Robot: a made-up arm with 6 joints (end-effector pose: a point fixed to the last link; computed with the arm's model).
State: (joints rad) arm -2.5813 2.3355 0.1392 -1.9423 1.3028 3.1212
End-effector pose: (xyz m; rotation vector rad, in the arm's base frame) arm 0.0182 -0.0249 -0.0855 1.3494 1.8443 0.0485
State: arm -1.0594 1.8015 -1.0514 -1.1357 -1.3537 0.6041
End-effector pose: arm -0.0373 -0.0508 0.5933 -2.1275 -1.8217 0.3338
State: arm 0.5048 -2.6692 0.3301 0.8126 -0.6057 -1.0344
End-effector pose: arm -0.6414 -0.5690 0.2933 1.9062 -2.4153 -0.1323
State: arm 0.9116 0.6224 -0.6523 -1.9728 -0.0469 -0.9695
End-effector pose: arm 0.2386 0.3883 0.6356 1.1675 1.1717 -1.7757
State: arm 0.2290 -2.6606 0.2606 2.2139 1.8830 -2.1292
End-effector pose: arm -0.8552 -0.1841 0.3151 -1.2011 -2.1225 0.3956
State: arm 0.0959 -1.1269 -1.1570 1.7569 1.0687 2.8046
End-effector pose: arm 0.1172 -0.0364 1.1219 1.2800 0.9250 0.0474
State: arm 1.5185 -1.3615 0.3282 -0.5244 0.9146 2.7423
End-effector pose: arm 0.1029 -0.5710 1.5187 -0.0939 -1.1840 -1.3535
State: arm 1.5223 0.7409 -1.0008 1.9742 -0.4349 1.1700
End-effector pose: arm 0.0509 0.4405 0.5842 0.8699 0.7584 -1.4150
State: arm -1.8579 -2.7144 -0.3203 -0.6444 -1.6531 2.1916
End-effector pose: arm 0.0749 0.5769 0.7059 -2.8969 0.8432 -0.2768
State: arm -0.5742 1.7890 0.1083 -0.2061 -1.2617 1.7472
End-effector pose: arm 0.3174 -0.3924 0.0522 0.5129 1.1953 1.2949
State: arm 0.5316 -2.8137 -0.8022 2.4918 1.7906 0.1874
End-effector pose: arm -0.4675 -0.2130 0.7304 1.9147 1.5461 -0.1255
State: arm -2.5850 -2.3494 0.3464 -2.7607 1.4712 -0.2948
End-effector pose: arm 0.8606 0.4037 0.6810 0.8721 -2.2140 0.5214
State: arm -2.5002 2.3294 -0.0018 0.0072 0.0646 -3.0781
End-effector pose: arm -0.0657 0.1013 -0.0546 -0.3494 0.2390 0.3995
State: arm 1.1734 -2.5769 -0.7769 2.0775 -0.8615 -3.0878
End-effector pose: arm -0.1770 -0.5300 0.8192 2.9321 -0.9887 0.1195
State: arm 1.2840 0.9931 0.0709 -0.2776 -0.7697 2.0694
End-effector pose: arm 0.3755 0.7328 0.5593 -1.1859 -0.3304 2.6730
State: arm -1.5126 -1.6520 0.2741 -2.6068 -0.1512 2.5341
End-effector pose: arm 0.0422 0.7271 1.3123 -1.5924 -2.2161 -0.6758
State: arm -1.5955 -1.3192 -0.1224 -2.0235 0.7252 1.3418
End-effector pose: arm 0.0494 0.1974 1.4517 -0.2171 -2.0520 -1.9496
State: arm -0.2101 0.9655 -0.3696 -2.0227 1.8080 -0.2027
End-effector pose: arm 0.5364 -0.1099 0.4652 -0.4875 -0.7773 -2.5745
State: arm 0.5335 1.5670 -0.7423 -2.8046 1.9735 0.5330
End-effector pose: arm 0.1118 0.1484 0.3489 -2.3424 -0.1440 -1.7937
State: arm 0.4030 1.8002 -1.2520 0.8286 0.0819 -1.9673
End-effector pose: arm 0.0663 -0.1591 0.5240 -1.0148 2.0408 -1.2497
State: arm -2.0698 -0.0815 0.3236 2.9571 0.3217 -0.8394
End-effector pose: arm -0.1723 -0.5212 1.6588 -1.8473 1.4950 -0.7866
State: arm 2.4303 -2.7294 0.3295 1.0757 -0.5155 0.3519
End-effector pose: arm 0.7269 -0.4472 0.1945 1.5573 -0.5542 -0.6183
